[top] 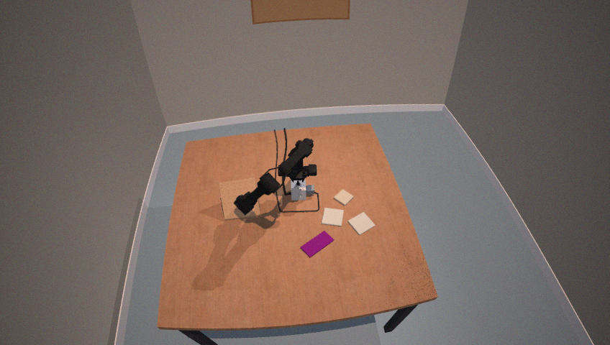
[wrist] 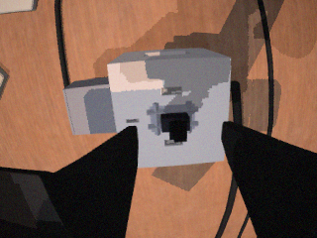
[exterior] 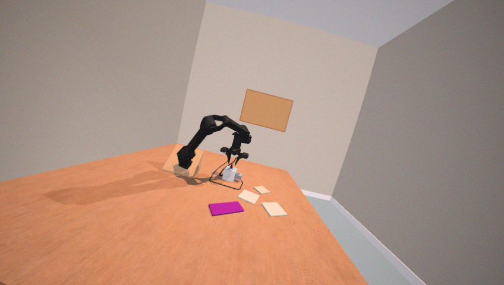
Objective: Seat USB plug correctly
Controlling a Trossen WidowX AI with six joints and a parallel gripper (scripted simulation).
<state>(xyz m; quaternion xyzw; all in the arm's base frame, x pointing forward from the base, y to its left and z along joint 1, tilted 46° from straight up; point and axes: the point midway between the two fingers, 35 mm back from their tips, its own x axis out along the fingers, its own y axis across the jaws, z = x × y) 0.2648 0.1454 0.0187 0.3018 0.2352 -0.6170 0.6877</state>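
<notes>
Right now the USB plug is 20 mm below my gripper tip. Round my gripper tip: magenta card: 310 mm to the right, 100 mm below, 70 mm ahead; USB socket: 40 mm below, 10 mm to the left.
</notes>
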